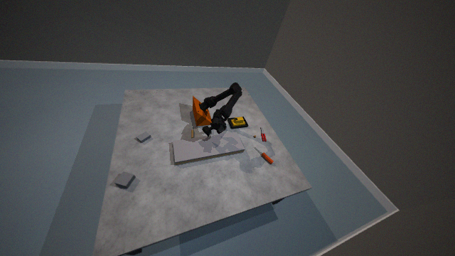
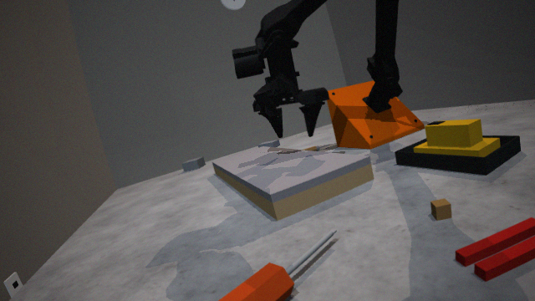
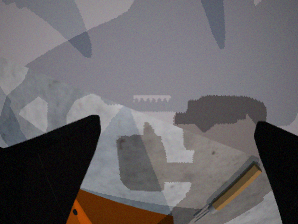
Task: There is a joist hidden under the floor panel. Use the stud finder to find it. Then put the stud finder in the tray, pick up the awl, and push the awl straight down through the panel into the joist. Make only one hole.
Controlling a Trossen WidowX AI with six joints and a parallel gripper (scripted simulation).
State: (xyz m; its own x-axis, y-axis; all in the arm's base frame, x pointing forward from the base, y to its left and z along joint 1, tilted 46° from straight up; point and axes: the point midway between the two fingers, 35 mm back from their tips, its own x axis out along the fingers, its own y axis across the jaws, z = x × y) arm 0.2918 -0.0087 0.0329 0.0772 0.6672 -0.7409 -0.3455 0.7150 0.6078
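Right now the awl is 13 cm to the right of my gripper tip, 12 cm behind it and 7 cm below it. Round my gripper tip: black tray (30 cm to the left, 14 cm behind, 6 cm below); then indicator light (27 cm to the left, 14 cm behind, 1 cm below); then yellow stud finder (28 cm to the left, 14 cm behind, 3 cm below).
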